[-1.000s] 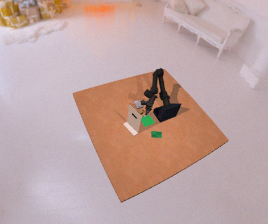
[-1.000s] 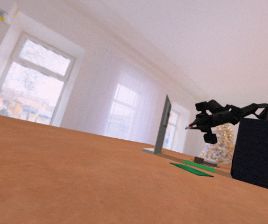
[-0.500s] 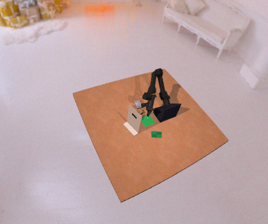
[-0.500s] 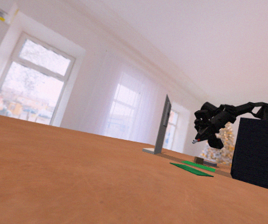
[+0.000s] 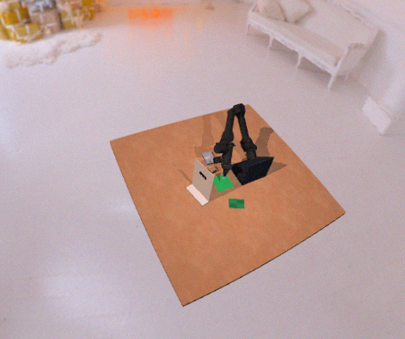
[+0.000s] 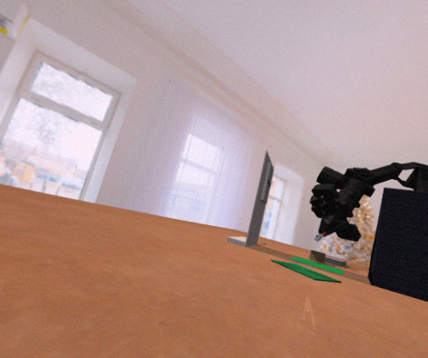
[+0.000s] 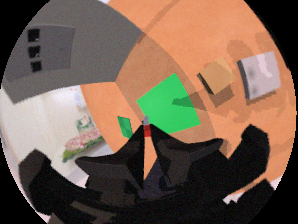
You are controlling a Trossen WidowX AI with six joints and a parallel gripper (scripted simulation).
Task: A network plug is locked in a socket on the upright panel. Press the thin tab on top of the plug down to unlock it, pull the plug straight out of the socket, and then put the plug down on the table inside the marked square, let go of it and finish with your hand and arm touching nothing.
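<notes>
My gripper tip is now 10 mm to the left of the green marked square and 80 mm above it. From my gripper tip the other things lie so: network plug (right at my gripper tip); then tan block (120 mm to the right, 60 mm below); then upright panel (180 mm ahead, 40 mm above).
</notes>
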